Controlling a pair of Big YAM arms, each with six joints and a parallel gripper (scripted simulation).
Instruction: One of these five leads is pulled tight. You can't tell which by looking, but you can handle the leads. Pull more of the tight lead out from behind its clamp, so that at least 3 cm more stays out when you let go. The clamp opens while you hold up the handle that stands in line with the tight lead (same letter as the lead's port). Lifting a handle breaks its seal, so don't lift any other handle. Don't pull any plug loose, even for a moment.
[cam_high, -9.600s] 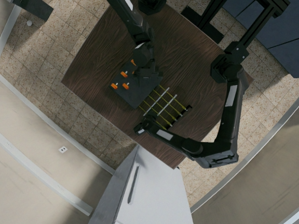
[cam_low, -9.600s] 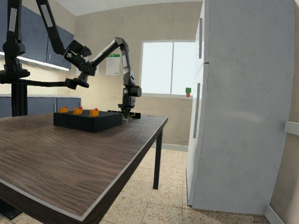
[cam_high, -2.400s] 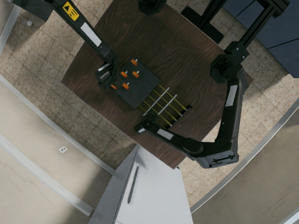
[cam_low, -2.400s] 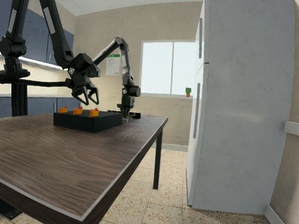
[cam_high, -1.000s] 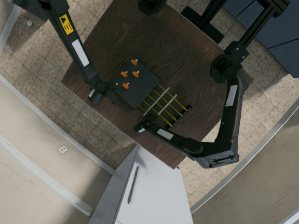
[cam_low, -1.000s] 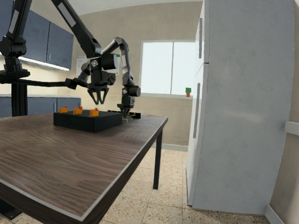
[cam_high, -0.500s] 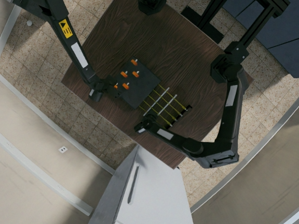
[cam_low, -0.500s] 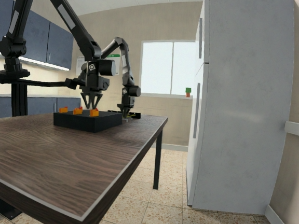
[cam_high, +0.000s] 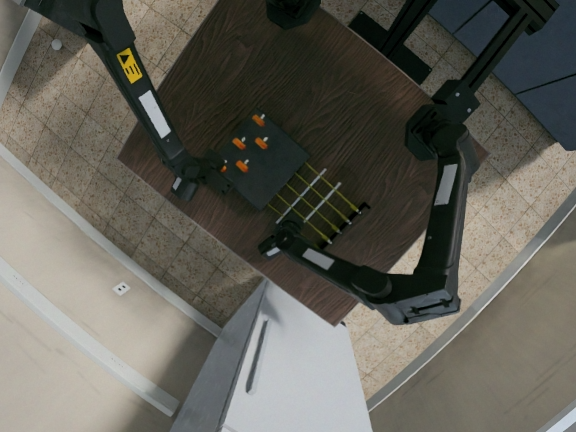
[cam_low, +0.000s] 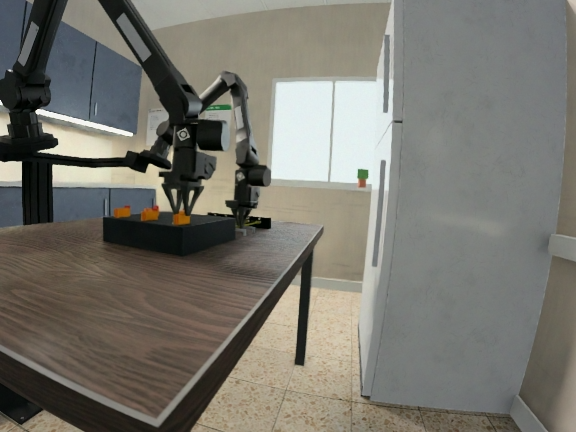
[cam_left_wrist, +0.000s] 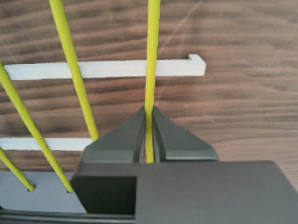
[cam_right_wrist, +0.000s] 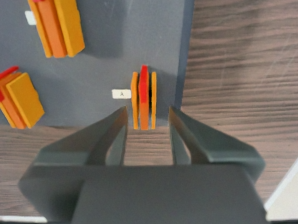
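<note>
The orange handle lies 30 mm below my right hand and 20 mm to the left of it.
</note>
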